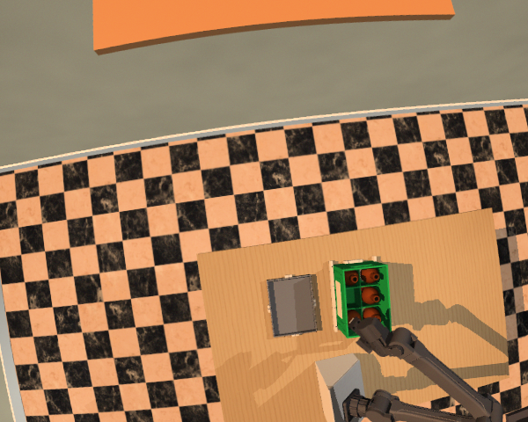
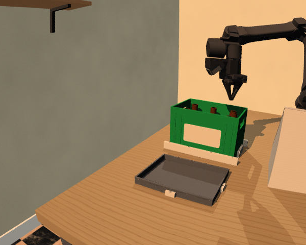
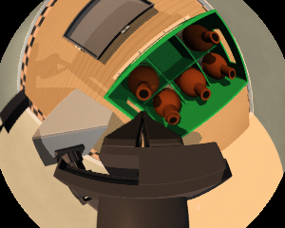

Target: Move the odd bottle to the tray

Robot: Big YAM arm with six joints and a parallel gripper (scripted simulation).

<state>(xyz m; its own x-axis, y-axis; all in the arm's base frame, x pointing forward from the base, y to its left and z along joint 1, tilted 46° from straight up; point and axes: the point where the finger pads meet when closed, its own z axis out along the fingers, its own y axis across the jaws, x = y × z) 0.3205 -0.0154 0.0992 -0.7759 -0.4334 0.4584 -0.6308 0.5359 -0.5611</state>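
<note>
The green crate is 15 cm below my hand, 8 cm ahead of it and 5 cm to the right of it. Round my hand: dark grey tray: 23 cm to the left, 22 cm below, 9 cm ahead.
</note>
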